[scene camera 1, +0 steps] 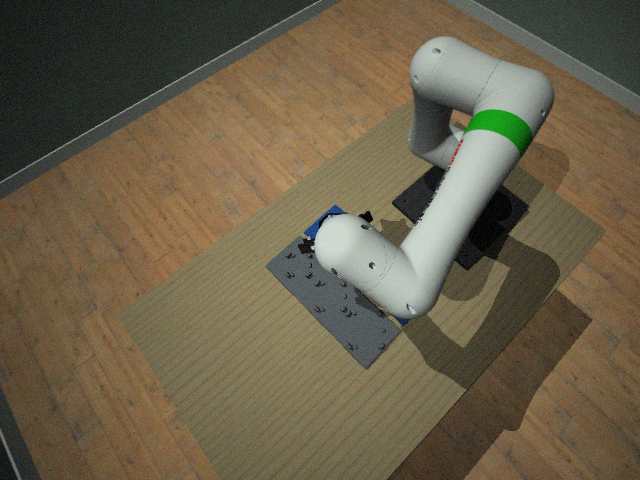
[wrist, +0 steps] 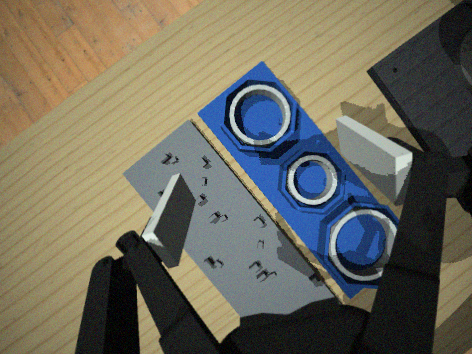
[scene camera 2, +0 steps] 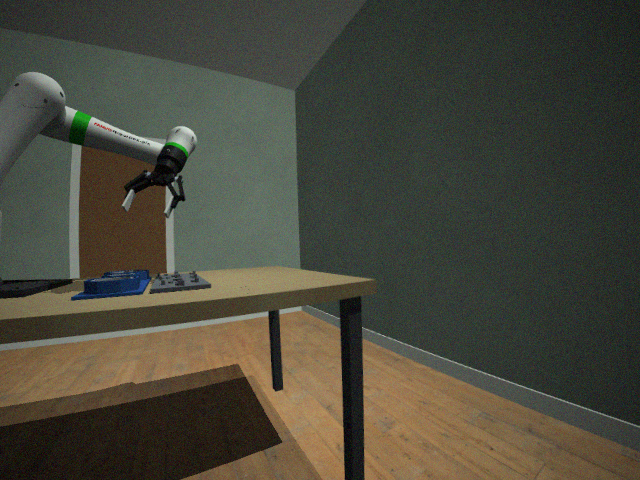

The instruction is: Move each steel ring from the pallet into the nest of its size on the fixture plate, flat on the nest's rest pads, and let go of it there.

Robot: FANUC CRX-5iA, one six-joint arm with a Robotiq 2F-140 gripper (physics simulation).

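Frame: origin at the arm's base, x back, y right, z up, level; metres.
Where they show: gripper, fingertip midpoint: (wrist: 259, 163) (scene camera 2: 145, 212).
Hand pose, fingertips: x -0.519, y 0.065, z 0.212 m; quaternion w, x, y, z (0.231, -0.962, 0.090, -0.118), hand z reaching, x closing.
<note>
Each offset is from my fingertips to the top centre of the thing. "pt": to the spot under its first point. Level surfaces: height alone.
My gripper (scene camera 1: 336, 231) (scene camera 2: 146, 211) (wrist: 259, 163) is open and empty, high above the pallet and the fixture plate. The blue pallet (scene camera 1: 336, 209) (scene camera 2: 109, 285) (wrist: 300, 220) holds the steel rings in a row. In the wrist view, one large ring @[pt dz -0.200, dx +0.033, dy +0.094 m] (wrist: 233, 116) sits at the upper left end, the smallest ring @[pt dz -0.200, dx +0.060, dy -0.054 m] (wrist: 291, 180) is in the middle, and another large ring (wrist: 333, 244) is at the lower right, partly hidden by a finger. The grey fixture plate @[dz -0.227, dx -0.085, dy -0.099 m] (scene camera 1: 361, 330) (scene camera 2: 175, 287) (wrist: 240, 295) lies alongside with small dark nest posts; no ring shows on its visible part.
Pallet and plate lie on the wooden table @[dz -0.239 m] (scene camera 1: 222, 361) (scene camera 2: 310, 279) (wrist: 100, 150). The robot's dark base plate (scene camera 1: 413, 198) (wrist: 400, 95) is beyond the pallet. The arm (scene camera 1: 454, 217) (scene camera 2: 124, 136) hides much of the pallet in the first scene view.
</note>
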